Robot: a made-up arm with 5 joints. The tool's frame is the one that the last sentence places.
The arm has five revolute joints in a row. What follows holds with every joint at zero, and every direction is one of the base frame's. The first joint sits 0.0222 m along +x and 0.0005 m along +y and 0.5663 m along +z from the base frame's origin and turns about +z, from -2.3 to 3.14 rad. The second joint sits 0.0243 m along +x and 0.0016 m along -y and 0.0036 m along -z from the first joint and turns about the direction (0, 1, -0.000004), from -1.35 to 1.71 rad. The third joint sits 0.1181 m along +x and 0.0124 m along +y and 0.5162 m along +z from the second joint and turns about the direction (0, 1, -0.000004), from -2.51 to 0.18 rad. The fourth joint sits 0.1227 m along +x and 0.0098 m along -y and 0.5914 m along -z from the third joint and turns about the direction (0, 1, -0.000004), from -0.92 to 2.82 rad. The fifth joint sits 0.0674 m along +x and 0.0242 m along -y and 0.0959 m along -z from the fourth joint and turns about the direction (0, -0.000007, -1), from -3.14 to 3.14 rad. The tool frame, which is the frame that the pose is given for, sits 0.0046 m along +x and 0.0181 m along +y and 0.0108 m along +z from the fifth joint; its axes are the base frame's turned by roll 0, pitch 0 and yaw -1.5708 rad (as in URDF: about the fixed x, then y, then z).
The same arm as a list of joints. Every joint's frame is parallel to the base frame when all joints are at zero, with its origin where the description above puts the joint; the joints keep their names.
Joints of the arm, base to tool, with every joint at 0 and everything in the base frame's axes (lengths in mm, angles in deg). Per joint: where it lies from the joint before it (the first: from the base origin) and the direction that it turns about. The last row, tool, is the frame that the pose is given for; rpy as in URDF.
joint 1: axis +z origin 22.2 0.5 566.3
joint 2: axis +y origin 24.3 -1.6 -3.6
joint 3: axis +y origin 118.1 12.4 516.2
joint 4: axis +y origin 122.7 -9.8 -591.4
joint 5: axis -z origin 67.4 -24.2 -95.9
tool: origin 4.6 18.1 10.8 rpy 0 0 -90
Joint limits (deg, base to tool): -131.78..179.91 -77.35..97.98 -143.81..10.31 -52.71..161.57 -179.91..179.91

